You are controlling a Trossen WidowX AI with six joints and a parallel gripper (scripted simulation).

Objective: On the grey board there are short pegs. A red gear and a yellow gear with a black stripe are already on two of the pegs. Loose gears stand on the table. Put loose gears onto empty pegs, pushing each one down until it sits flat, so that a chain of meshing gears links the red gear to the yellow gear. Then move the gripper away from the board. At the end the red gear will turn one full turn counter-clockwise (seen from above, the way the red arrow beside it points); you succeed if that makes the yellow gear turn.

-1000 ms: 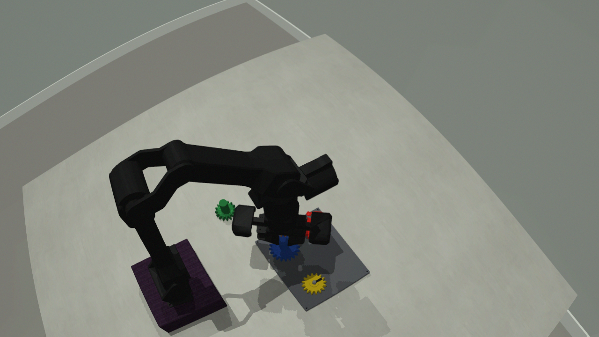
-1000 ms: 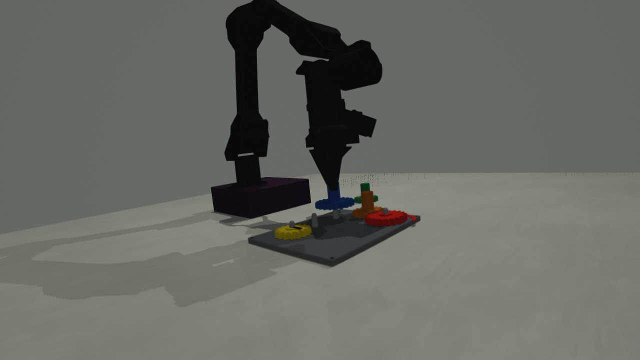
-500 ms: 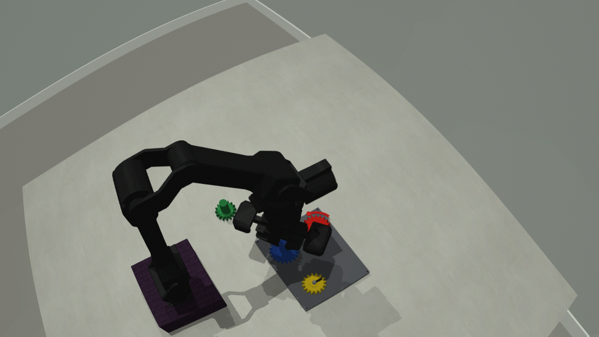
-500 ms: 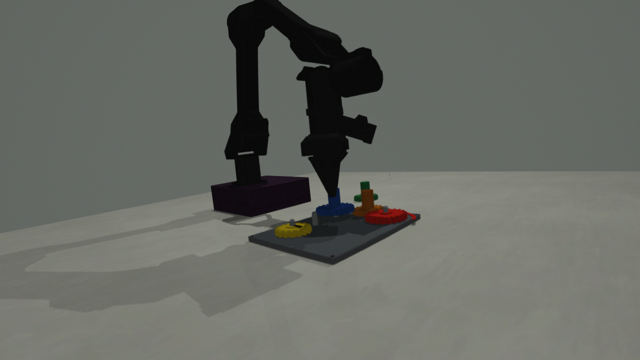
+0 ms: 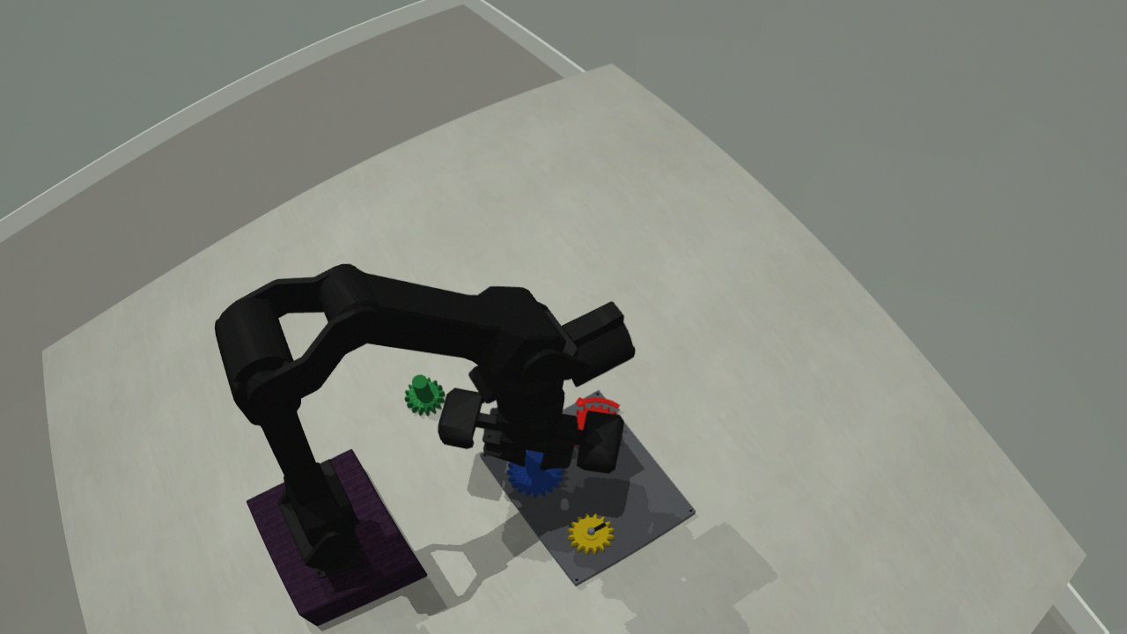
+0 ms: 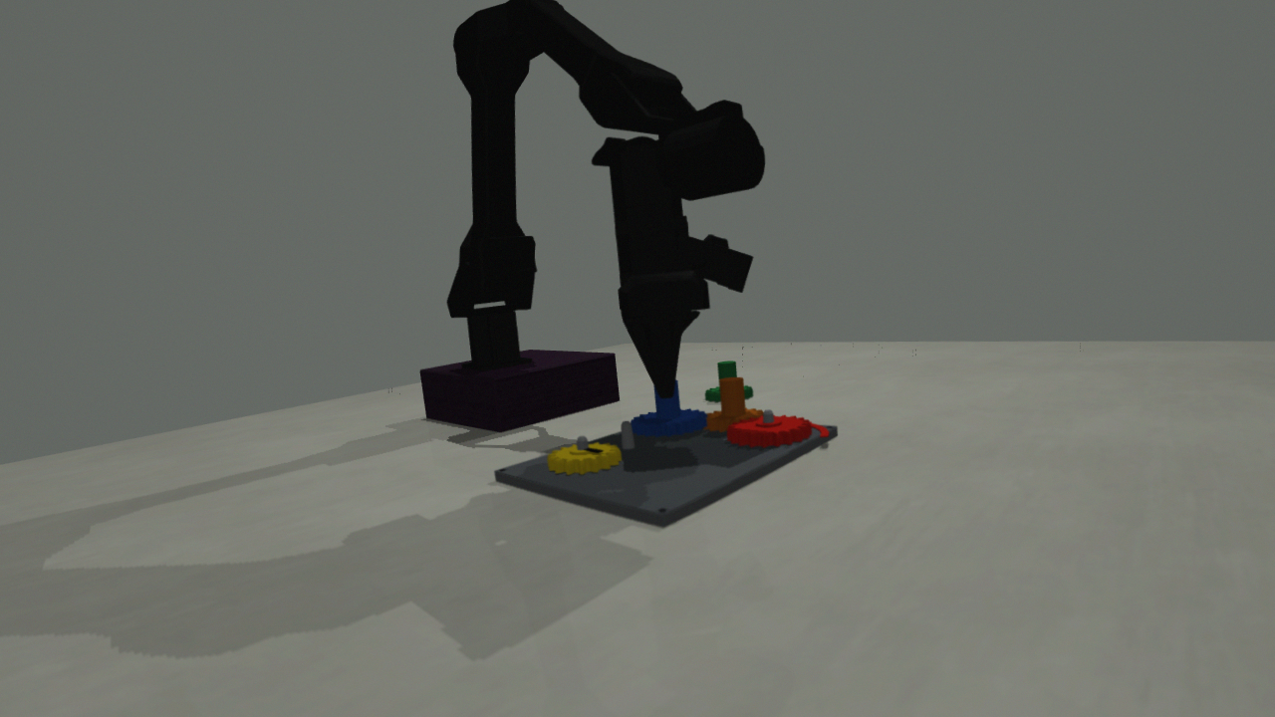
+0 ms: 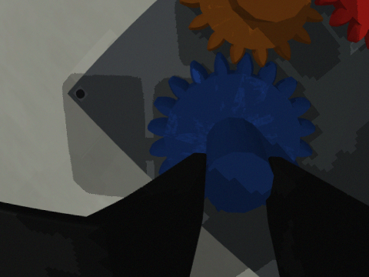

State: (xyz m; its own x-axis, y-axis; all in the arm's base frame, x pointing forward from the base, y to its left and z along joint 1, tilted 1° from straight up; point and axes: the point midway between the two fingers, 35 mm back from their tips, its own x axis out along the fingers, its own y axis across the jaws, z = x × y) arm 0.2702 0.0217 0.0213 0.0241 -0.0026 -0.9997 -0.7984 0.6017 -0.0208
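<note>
Now: the blue gear 10 mm below my gripper tip. Round my gripper tip: yellow gear: 20 mm ahead, 100 mm to the right, 20 mm below; then orange gear: 40 mm ahead, 40 mm to the left, 10 mm below; then red gear: 90 mm ahead, 20 mm to the left, 20 mm below.
</note>
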